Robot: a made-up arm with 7 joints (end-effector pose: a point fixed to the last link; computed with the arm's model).
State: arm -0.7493 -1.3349 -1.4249 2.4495 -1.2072 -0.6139 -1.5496
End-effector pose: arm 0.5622 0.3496 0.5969 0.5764 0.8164 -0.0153 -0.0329
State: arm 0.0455 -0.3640 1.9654 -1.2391 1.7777 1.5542 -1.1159
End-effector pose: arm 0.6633 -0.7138 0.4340 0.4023 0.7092 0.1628 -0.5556
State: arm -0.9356 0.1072 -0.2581 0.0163 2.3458 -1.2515 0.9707
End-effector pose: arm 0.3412 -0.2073 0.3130 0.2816 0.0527 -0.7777 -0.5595
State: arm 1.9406 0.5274 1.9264 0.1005 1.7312 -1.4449 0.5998
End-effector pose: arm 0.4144 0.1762 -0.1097 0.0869 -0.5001 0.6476 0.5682
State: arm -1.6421 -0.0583 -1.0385 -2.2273 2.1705 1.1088 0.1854
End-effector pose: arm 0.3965 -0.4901 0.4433 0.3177 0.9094 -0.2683 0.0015
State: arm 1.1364 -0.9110 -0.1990 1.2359 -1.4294 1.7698 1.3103
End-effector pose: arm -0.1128 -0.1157 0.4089 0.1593 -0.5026 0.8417 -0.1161
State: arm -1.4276 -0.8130 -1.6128 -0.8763 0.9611 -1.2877 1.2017
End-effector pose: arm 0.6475 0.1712 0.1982 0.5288 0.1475 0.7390 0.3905
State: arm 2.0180 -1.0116 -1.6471 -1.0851 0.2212 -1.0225 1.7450
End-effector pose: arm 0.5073 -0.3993 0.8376 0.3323 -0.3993 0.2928 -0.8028
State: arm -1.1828 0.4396 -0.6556 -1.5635 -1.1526 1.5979 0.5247
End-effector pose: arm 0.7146 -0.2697 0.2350 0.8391 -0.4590 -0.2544 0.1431
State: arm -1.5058 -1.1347 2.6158 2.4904 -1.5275 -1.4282 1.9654
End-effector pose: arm 0.4758 0.3077 1.1680 0.2913 -0.3092 -0.5235 -0.7386
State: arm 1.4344 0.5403 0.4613 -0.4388 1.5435 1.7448 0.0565
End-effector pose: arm 0.8521 0.2247 0.3754 0.1353 -0.8535 -0.3120 -0.3947
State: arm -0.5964 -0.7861 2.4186 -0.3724 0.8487 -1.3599 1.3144
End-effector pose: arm 0.4324 -0.4890 1.0953 0.7773 0.1455 -0.4513 0.4136
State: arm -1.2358 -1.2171 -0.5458 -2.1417 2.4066 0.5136 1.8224
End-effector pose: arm 0.1363 -0.2921 0.5644 0.7875 0.2657 -0.3573 -0.4261
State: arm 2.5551 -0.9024 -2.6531 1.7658 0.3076 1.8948 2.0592
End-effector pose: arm 0.6419 -0.2082 0.1376 0.0935 -0.0360 0.3285 0.9392
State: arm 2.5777 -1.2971 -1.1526 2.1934 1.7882 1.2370 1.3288
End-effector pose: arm 0.4736 -0.3697 0.1237 0.6176 0.2498 0.6850 -0.2948
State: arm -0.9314 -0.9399 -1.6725 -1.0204 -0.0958 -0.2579 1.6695
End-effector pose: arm 0.8107 0.1887 0.1780 0.8196 0.2098 0.4943 0.1996
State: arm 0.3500 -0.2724 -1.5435 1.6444 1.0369 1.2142 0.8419
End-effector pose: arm 0.0883 -0.1572 0.7109 0.1123 -0.0632 0.2664 -0.9552
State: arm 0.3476 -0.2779 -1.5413 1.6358 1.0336 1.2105 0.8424
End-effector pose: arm 0.0903 -0.1564 0.7142 0.1114 -0.0694 0.2663 -0.9549
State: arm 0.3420 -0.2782 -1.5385 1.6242 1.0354 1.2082 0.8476
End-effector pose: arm 0.0918 -0.1546 0.7171 0.1115 -0.0749 0.2635 -0.9553
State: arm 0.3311 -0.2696 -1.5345 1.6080 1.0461 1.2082 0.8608
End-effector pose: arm 0.0922 -0.1513 0.7191 0.1133 -0.0790 0.2561 -0.9567
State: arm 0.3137 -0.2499 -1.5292 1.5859 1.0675 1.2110 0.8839
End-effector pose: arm 0.0914 -0.1458 0.7201 0.1172 -0.0819 0.2434 -0.9593
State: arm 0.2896 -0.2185 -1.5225 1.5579 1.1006 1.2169 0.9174
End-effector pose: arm 0.0893 -0.1381 0.7201 0.1230 -0.0836 0.2247 -0.9630
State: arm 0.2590 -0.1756 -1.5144 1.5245 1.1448 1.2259 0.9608
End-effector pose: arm 0.0861 -0.1279 0.7188 0.1303 -0.0849 0.2001 -0.9674
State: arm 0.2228 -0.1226 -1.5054 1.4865 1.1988 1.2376 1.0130
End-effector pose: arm 0.0820 -0.1152 0.7163 0.1381 -0.0865 0.1703 -0.9718
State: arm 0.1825 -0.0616 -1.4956 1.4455 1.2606 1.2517 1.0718
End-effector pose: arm 0.0773 -0.1002 0.7127 0.1455 -0.0891 0.1364 -0.9759
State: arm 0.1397 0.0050 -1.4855 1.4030 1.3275 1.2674 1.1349
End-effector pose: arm 0.0723 -0.0834 0.7077 0.1513 -0.0931 0.0998 -0.9790
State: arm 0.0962 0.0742 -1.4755 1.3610 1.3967 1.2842 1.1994
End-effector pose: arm 0.0672 -0.0653 0.7014 0.1549 -0.0984 0.0622 -0.9810
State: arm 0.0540 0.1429 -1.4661 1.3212 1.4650 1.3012 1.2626
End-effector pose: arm 0.0624 -0.0469 0.6938 0.1558 -0.1046 0.0257 -0.9819
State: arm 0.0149 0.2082 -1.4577 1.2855 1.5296 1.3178 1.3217
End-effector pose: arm 0.0580 -0.0291 0.6852 0.1543 -0.1107 -0.0082 -0.9818
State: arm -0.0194 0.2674 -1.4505 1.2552 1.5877 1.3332 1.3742
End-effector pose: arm 0.0539 -0.0131 0.6760 0.1508 -0.1161 -0.0380 -0.9810
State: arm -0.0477 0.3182 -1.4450 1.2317 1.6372 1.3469 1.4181
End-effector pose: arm 0.0502 0.0002 0.6669 0.1465 -0.1198 -0.0628 -0.9799
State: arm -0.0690 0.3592 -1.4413 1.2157 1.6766 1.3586 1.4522
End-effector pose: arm 0.0468 0.0103 0.6586 0.1423 -0.1216 -0.0820 -0.9789
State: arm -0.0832 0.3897 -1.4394 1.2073 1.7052 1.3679 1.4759
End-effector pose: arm 0.0435 0.0169 0.6515 0.1390 -0.1210 -0.0956 -0.9782
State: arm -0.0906 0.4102 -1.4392 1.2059 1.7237 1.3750 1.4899
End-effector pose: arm 0.0405 0.0201 0.6460 0.1372 -0.1184 -0.1041 -0.9779
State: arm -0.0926 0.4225 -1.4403 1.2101 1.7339 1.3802 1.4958
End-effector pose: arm 0.0375 0.0208 0.6419 0.1366 -0.1140 -0.1086 -0.9780
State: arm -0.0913 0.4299 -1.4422 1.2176 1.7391 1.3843 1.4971
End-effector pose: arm 0.0346 0.0198 0.6387 0.1368 -0.1087 -0.1106 -0.9784
